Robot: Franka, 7 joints.
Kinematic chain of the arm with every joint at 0, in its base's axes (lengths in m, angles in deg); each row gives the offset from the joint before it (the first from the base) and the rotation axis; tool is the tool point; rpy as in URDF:
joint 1: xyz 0 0 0.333 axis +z
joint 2: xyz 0 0 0 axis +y
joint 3: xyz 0 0 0.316 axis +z
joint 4: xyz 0.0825 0 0 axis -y
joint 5: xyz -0.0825 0 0.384 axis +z
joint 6: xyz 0 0 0 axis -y
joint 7: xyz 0.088 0 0 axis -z
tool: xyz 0 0 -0.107 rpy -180 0 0
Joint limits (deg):
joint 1: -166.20..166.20
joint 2: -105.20..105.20
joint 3: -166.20..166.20
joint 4: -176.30..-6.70
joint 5: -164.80..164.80
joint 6: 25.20..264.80
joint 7: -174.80..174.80
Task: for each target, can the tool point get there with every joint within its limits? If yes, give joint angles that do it. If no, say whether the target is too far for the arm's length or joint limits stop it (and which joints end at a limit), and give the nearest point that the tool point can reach.
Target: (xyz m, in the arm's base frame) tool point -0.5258 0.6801 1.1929
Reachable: no: too far | nearest point -0.3710 0.4799 0.9397 | short by 0.358 m
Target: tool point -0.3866 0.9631 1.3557
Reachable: no: too far | nearest point -0.2276 0.5671 0.9352 | short by 0.599 m
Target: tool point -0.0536 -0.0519 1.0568
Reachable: yes | joints -67.24 15.46 -126.59 -37.75 43.31 243.91 -39.29
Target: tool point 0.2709 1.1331 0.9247
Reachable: no: too far | nearest point 0.1779 0.7439 0.7215 | short by 0.449 m
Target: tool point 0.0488 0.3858 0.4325
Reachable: yes | joints -44.96 33.46 139.64 -162.80 33.58 206.90 -6.77
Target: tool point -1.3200 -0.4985 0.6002
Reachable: no: too far | nearest point -0.7886 -0.2978 0.4926 | short by 0.578 m
